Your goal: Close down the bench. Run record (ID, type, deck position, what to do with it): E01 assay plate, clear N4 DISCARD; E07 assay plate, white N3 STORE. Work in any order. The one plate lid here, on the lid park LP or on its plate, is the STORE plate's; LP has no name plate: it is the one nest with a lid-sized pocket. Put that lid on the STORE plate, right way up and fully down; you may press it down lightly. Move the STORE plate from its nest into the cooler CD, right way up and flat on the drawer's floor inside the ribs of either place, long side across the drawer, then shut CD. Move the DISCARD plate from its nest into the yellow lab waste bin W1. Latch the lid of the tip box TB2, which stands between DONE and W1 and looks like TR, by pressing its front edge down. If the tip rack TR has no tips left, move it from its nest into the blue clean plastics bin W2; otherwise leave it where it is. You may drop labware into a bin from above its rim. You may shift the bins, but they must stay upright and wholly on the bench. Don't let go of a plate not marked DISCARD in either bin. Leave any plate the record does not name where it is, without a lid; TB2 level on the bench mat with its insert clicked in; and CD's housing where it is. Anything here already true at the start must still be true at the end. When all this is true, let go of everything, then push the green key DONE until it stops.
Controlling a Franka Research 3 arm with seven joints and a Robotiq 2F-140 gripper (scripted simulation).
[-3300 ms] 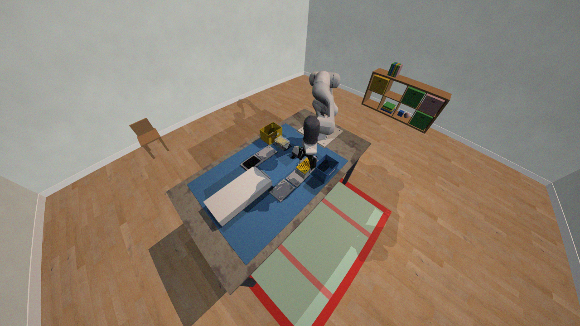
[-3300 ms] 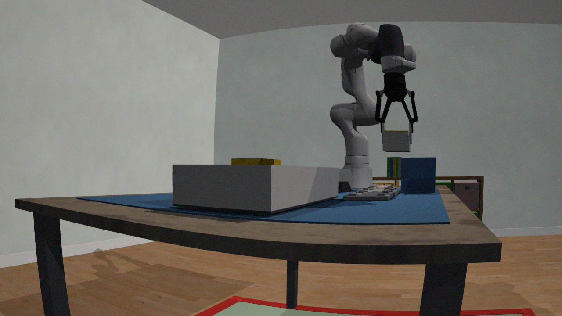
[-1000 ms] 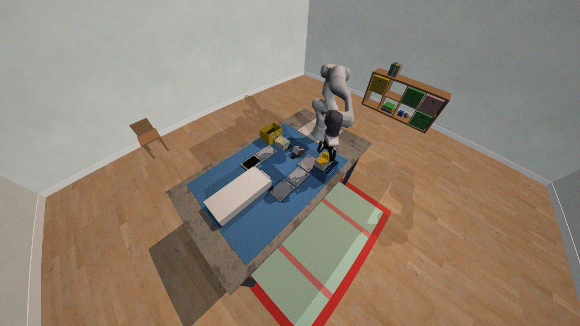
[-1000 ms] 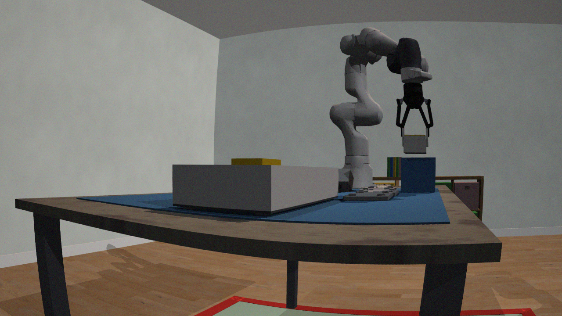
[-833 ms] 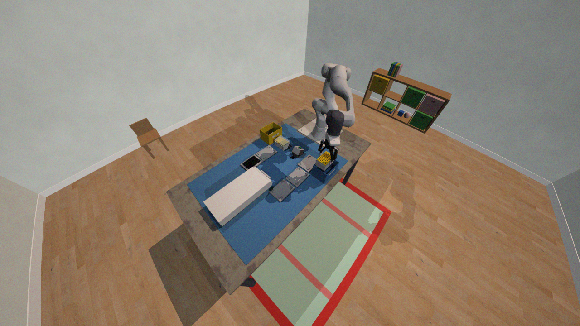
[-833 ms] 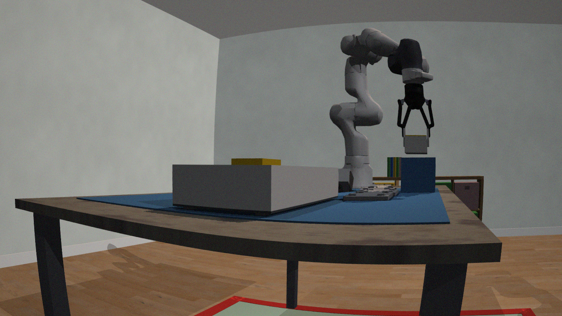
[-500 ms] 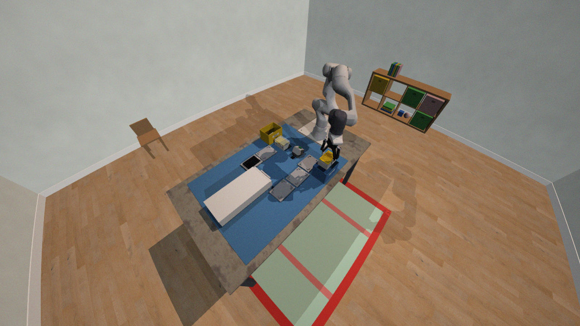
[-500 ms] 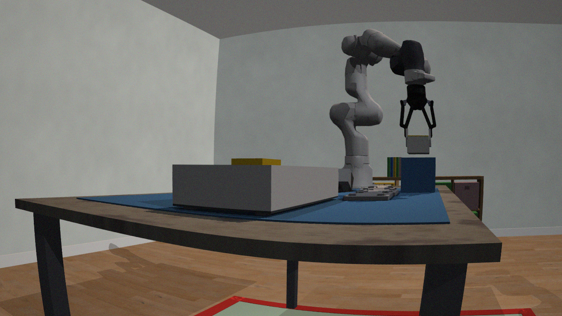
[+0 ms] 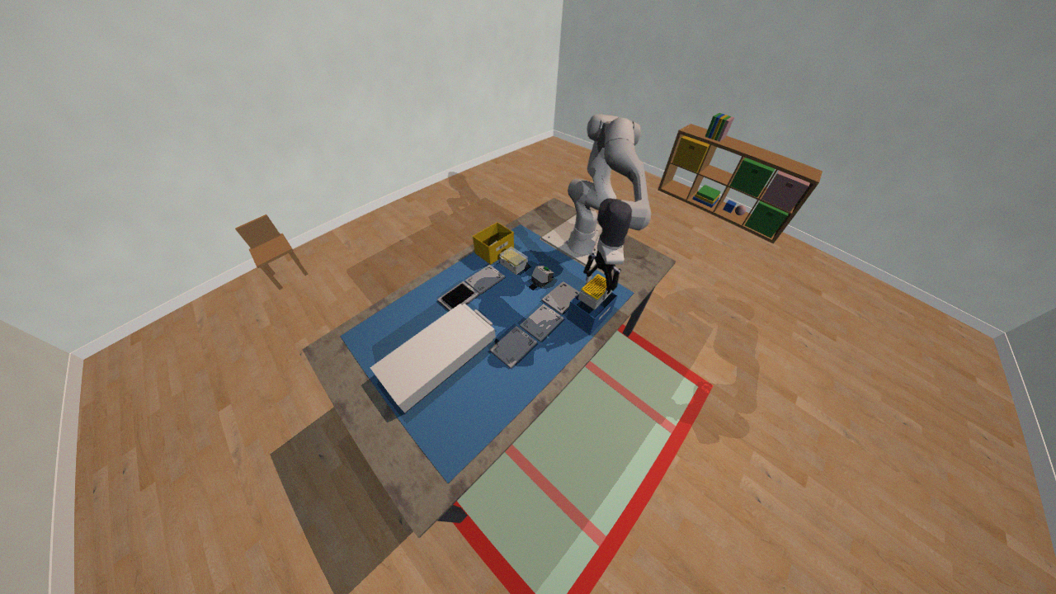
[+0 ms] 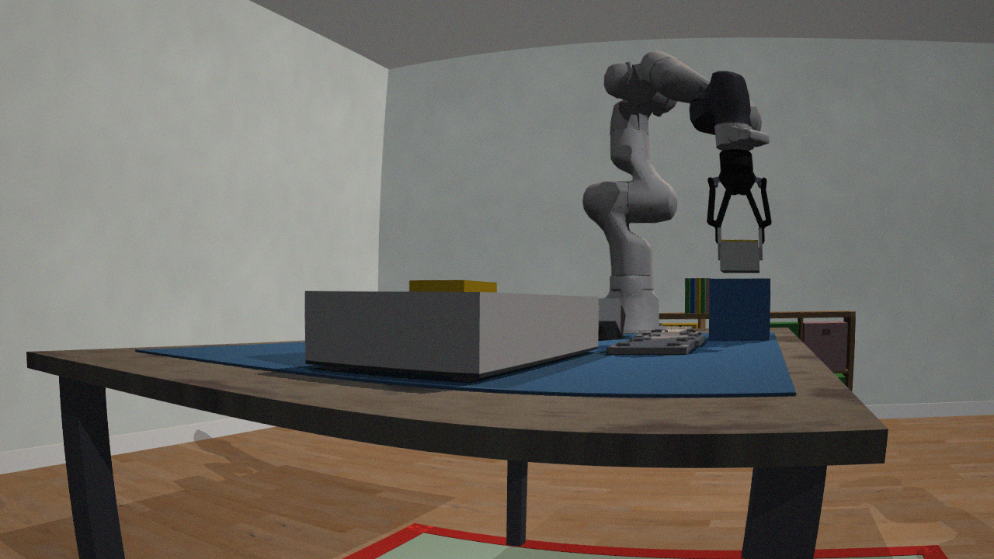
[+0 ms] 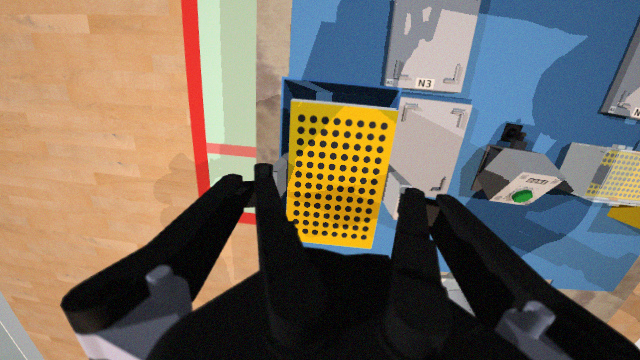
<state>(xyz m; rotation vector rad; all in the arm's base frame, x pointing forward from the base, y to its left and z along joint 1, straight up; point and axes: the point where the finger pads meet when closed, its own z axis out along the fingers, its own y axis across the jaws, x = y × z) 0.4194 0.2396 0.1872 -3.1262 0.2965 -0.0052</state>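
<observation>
My hand is 1 cm past the tip rack TR and 1 cm above it. Also, from my hand: nest N3: 16 cm ahead, 16 cm to the right, 18 cm below; lid park nest: 2 cm behind, 15 cm to the right, 18 cm below; blue bin W2: 15 cm below.
</observation>
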